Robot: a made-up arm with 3 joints.
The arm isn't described. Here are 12 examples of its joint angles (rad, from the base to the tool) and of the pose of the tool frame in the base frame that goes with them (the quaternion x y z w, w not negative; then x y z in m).
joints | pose
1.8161 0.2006 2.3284 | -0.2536 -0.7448 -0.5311 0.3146 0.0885 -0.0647 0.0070
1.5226 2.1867 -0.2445 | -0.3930 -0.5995 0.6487 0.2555 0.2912 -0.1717 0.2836
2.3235 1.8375 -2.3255 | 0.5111 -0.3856 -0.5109 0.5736 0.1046 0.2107 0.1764
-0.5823 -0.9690 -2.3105 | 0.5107 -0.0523 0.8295 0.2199 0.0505 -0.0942 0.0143
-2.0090 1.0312 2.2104 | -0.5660 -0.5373 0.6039 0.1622 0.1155 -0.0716 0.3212
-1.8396 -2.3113 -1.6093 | -0.6220 -0.1533 -0.6808 0.3551 0.0364 -0.0478 -0.1103
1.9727 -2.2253 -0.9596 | -0.0988 0.6092 -0.5509 0.5618 0.1173 0.3048 0.2900
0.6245 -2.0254 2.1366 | -0.7858 0.2462 -0.5672 0.0143 0.0078 0.2022 0.1284
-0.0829 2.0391 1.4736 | 0.5880 -0.6158 -0.3778 0.3638 0.1997 0.1902 0.0944
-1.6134 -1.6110 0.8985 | 0.2338 0.6667 0.2609 0.6579 0.0012 -0.3232 0.2573
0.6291 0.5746 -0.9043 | -0.3846 -0.1128 0.4773 0.7820 -0.0671 -0.2630 0.1960
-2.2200 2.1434 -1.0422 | 0.1774 -0.5520 -0.5761 0.5761 0.2097 0.1985 0.0028
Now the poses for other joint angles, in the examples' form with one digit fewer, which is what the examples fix.
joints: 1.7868 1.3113 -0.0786
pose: -0.632 -0.358 0.494 0.478 0.047 -0.255 0.315
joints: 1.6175 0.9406 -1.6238
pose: -0.671 0.253 0.672 0.186 0.094 -0.021 0.408
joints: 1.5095 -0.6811 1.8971
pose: -0.574 -0.383 -0.691 0.214 -0.044 0.046 -0.032
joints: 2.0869 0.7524 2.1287
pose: -0.228 -0.793 -0.255 0.505 0.089 -0.115 0.015
